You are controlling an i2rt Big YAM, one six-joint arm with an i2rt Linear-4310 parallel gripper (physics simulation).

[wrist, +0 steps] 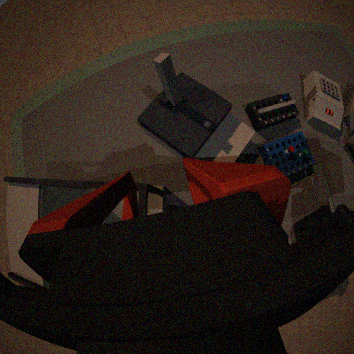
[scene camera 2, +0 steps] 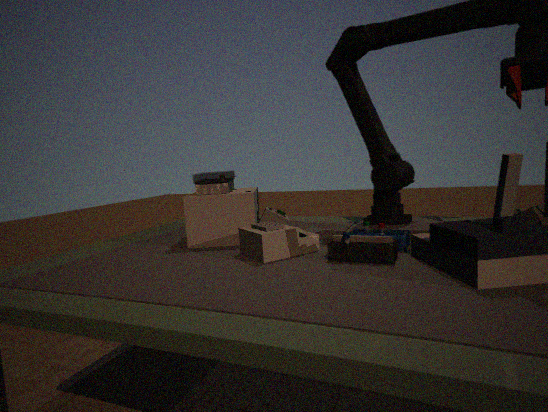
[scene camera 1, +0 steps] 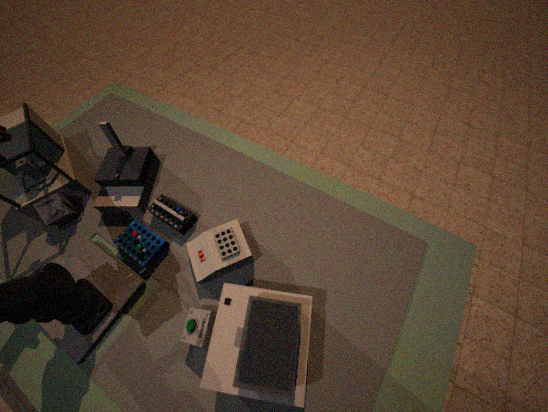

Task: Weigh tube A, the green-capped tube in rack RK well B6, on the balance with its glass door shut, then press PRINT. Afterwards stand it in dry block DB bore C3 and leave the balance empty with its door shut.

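Seen in the pictures: gripper, between the fingertips: (wrist: 158, 173) (scene camera 2: 533, 105) (scene camera 1: 8, 134); arm's base, origin of its link: (wrist: 312, 228) (scene camera 2: 387, 222) (scene camera 1: 86, 305).
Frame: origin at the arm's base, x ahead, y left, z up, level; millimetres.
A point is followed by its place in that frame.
A green-capped tube (scene camera 1: 138, 246) {x 187, y -21, z 35 mm} (scene camera 2: 366, 223) {x 193, y -19, z 32 mm} (wrist: 306, 151) {x 186, y -22, z 35 mm} stands in the blue rack (scene camera 1: 159, 244) {x 222, y -49, z 10 mm} (wrist: 275, 159) {x 196, y 55, z 10 mm}, near a red-capped one. No labels are readable. The glass-walled balance (scene camera 1: 11, 120) {x 240, y 508, z 184 mm} (wrist: 22, 210) {x 242, y 505, z 184 mm} is at the left edge of scene camera 1 and partly hidden behind the fingers in the wrist view; its door position and PRINT button cannot be made out. The white unit with a holed grey block and red display (scene camera 1: 207, 266) {x 247, y -209, z 33 mm} (scene camera 2: 276, 246) {x 361, y -177, z 11 mm} (wrist: 317, 106) {x 282, y -139, z 28 mm}, apparently the dry block, shows no tube. My gripper (scene camera 2: 533, 95) {x 210, y 289, z 261 mm} (wrist: 158, 173) {x 210, y 289, z 261 mm} is partly open, empty and raised high, near the balance.
A black box with an upright post (scene camera 1: 125, 167) {x 337, y 194, z 61 mm} (scene camera 2: 460, 245) {x 403, y 172, z 40 mm} (wrist: 182, 117) {x 330, y 228, z 60 mm} stands beside the balance. A low black rack (scene camera 1: 172, 215) {x 305, y -20, z 16 mm} (scene camera 2: 362, 250) {x 341, y 2, z 6 mm} (wrist: 272, 111) {x 303, y 10, z 16 mm} holds a blue-capped item. A large white box with a dark lid (scene camera 1: 225, 340) {x 156, y -359, z 115 mm} and a small box with a green knob (scene camera 1: 191, 326) {x 127, y -272, z 53 mm} stand farther off.
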